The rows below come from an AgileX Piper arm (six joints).
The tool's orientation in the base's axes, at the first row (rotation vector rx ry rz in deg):
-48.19 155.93 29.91
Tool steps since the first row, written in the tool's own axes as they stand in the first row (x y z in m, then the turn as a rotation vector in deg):
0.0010 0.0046 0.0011 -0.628 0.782 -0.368
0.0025 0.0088 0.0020 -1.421 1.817 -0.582
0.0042 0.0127 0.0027 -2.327 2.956 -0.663
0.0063 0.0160 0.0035 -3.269 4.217 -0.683
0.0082 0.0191 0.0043 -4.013 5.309 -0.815
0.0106 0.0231 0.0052 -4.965 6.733 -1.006
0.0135 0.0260 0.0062 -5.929 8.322 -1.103
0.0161 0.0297 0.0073 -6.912 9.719 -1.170
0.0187 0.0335 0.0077 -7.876 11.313 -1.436
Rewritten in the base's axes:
-0.0033 0.0035 -0.0001 0.004 0.763 0.747
-0.0069 0.0063 -0.0003 0.013 1.865 1.477
-0.0104 0.0088 -0.0005 0.068 3.157 2.150
-0.0139 0.0106 -0.0011 0.090 4.585 2.812
-0.0172 0.0124 -0.0016 0.036 5.739 3.466
-0.0213 0.0147 -0.0021 -0.051 7.228 4.330
-0.0252 0.0159 -0.0033 -0.212 8.888 5.155
-0.0293 0.0179 -0.0041 -0.243 10.422 5.910
-0.0335 0.0197 -0.0044 -0.428 12.018 6.890

